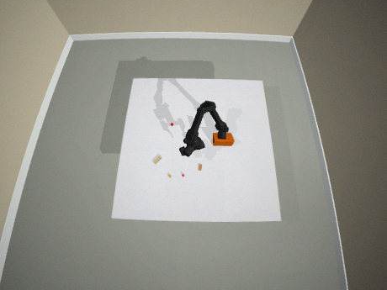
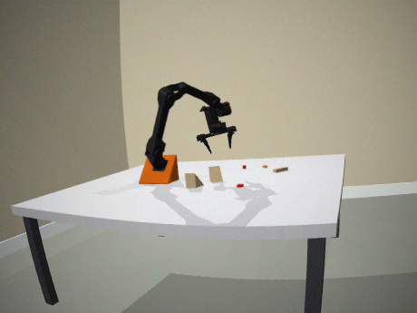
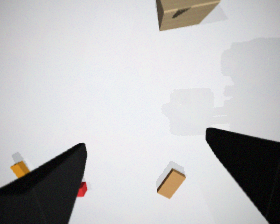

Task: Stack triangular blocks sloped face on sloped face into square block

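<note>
The block lies 20 mm ahead of my gripper tip, 120 mm to the right of it and 100 mm below it. From my gripper tip the other things lie so: orange bit 150 mm ahead, 190 mm to the left, 110 mm below; tan bar 270 mm ahead, 60 mm to the left, 110 mm below.
</note>
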